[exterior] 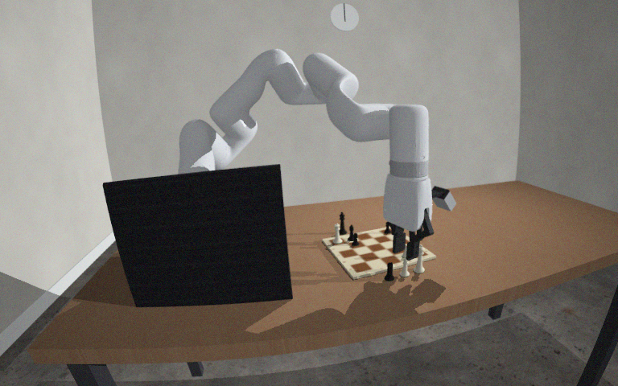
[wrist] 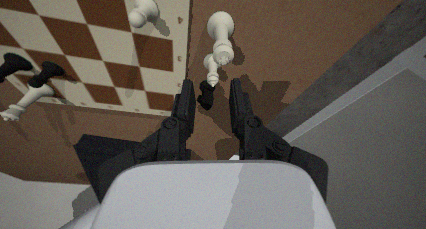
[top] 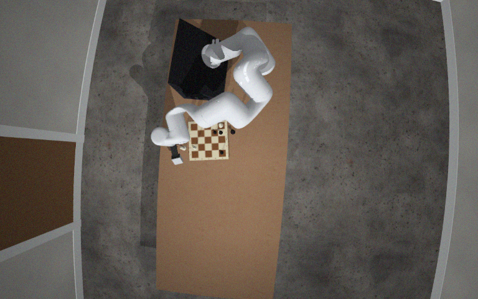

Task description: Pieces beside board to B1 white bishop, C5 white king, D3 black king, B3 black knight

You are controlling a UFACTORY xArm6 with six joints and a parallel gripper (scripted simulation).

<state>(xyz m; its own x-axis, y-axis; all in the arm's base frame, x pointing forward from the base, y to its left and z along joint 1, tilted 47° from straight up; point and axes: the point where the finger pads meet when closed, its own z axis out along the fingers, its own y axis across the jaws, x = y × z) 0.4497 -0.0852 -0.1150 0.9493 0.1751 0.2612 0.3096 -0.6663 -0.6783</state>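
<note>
Now: the white king 4 cm ahead of my hand and 4 cm below it. From my hand the other things lie so: chessboard (1 cm behind, 14 cm to the left, 7 cm below); then black king (6 cm behind, 27 cm to the left, 4 cm below); then white pawn (4 cm ahead, 7 cm to the left, 5 cm below).
</note>
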